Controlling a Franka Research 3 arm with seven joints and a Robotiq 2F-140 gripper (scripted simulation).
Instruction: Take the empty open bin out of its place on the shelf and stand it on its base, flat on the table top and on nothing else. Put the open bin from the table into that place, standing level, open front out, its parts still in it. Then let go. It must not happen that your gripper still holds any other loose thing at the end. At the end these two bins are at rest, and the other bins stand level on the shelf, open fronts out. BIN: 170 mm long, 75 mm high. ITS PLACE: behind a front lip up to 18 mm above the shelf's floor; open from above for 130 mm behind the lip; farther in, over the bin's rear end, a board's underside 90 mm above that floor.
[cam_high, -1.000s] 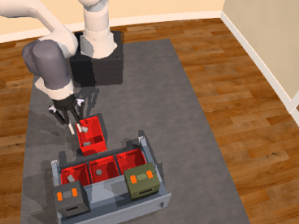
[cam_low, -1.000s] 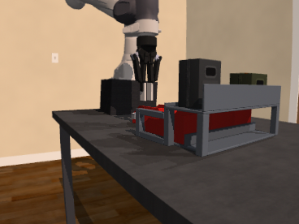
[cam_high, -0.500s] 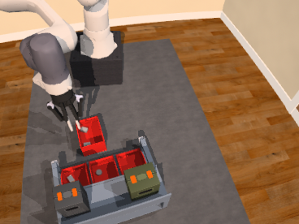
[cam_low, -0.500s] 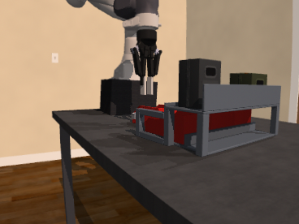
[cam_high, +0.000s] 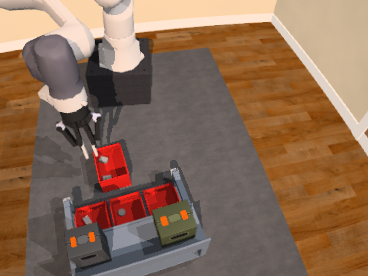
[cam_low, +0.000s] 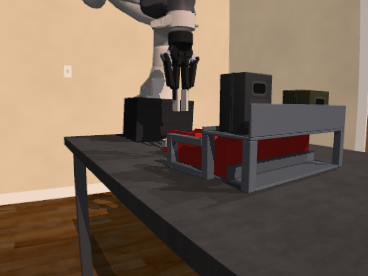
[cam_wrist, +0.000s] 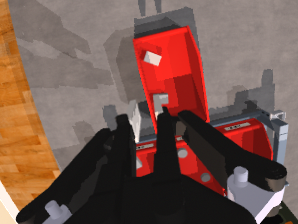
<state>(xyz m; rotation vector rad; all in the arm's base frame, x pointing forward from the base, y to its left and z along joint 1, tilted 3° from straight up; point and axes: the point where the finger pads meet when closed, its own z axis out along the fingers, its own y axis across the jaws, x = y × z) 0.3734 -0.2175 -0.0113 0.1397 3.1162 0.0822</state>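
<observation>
Now: the shelf lip 12 cm ahead of my hand, 6 cm to the left of it and 16 cm below it. Round my hand: grey box 30 cm ahead, 8 cm to the right, 1 cm below; olive box 32 cm ahead, 15 cm to the left, 2 cm below.
</observation>
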